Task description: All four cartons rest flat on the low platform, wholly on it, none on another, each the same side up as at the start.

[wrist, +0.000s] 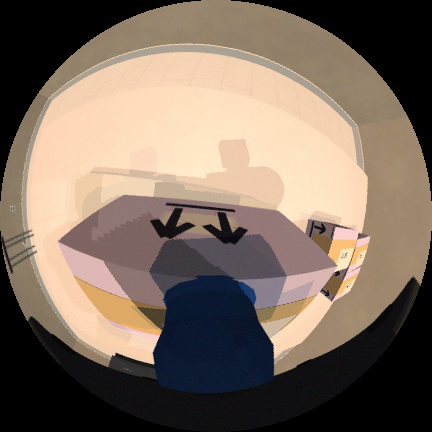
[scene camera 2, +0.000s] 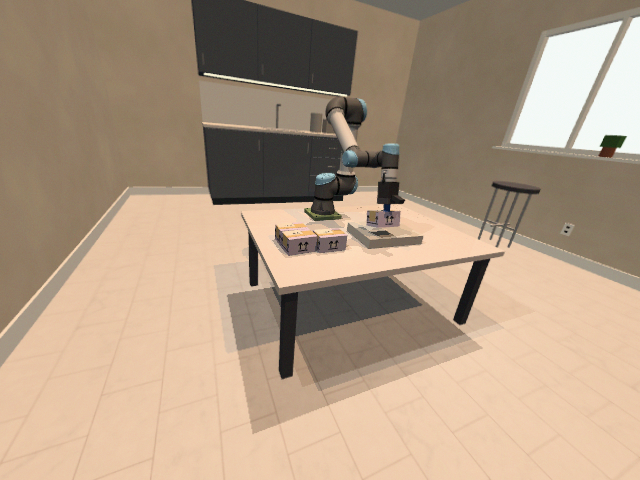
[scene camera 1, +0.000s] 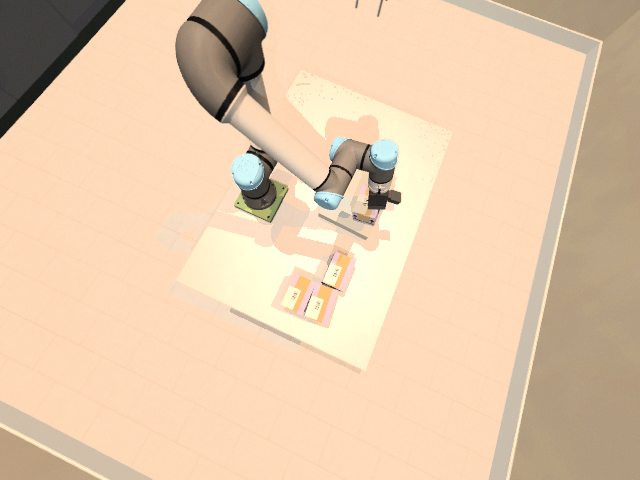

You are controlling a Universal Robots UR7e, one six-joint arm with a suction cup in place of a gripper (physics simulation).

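Places are measured from the arm's base along level axes (x back, y right, z up), in centimetres.
Where they show: end effector, tool point: [wrist: 210, 279] [scene camera 2: 386, 213]; arm's base, origin of the base link: [scene camera 2: 322, 211] [scene camera 1: 259, 193].
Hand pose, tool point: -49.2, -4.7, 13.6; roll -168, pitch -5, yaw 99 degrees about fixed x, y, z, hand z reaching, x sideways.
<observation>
Things, the pixels of their centre, and the offset from my tool point, as dx, dy, dz. Level surfaces: height alone.
- pink-and-orange carton, body centre: [wrist: 194, 280] [scene camera 1: 368, 204] [scene camera 2: 383, 218] +2.3, -0.8, -3.2
- low grey platform, body centre: [wrist: 149, 261] [scene camera 1: 357, 196] [scene camera 2: 383, 232] +6.7, -7.8, -13.6
- table, its level: dz -16.0
My suction gripper [scene camera 2: 386, 207] [wrist: 212, 320] is shut on a pink-and-orange carton [scene camera 1: 365, 212] [scene camera 2: 383, 219] [wrist: 127, 225], holding it by its top. The carton looks level, its arrows point up, and it hangs a little above the low grey platform [scene camera 1: 342, 226] [scene camera 2: 395, 242]. Three other cartons stand level on the table: one [scene camera 1: 338, 271] [scene camera 2: 330, 241] nearest the platform, one [scene camera 1: 320, 304] [scene camera 2: 298, 241] beside it, and one [scene camera 1: 297, 294] [scene camera 2: 292, 226] behind that in scene camera 2. In scene camera 1 the arm partly hides the held carton and the cup.
The table [scene camera 1: 232, 268] [scene camera 2: 320, 271] carries the platform, cartons and arm. The arm's green base plate [scene camera 1: 270, 213] [scene camera 2: 334, 217] is bolted near one table edge. A stool [scene camera 2: 515, 187] stands on the floor beyond the table.
</observation>
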